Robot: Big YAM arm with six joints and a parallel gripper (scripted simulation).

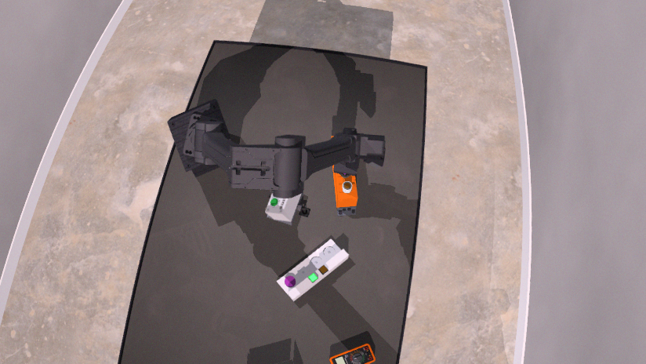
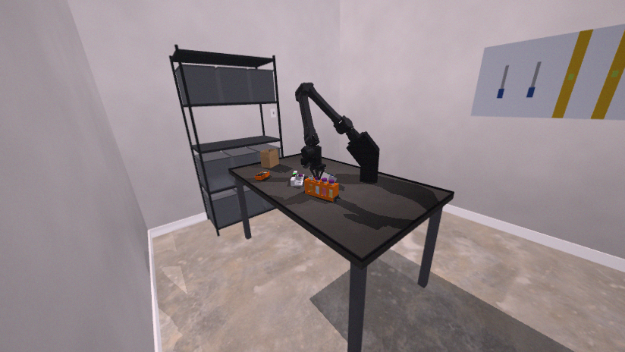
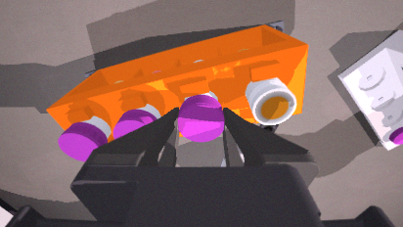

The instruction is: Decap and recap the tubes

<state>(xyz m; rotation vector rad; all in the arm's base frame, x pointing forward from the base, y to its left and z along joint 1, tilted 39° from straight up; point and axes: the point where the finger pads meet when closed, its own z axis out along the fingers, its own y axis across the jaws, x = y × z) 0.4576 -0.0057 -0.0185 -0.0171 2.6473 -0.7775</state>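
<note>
The cap lies 15 cm behind my hand, 34 cm to the right of it and 10 cm below it. Round my hand: green key (21 cm behind, 10 cm to the right, 5 cm below); then blue key (20 cm behind, 6 cm to the right, 5 cm below); then key housing (19 cm behind, 8 cm to the right, 6 cm below).
</note>
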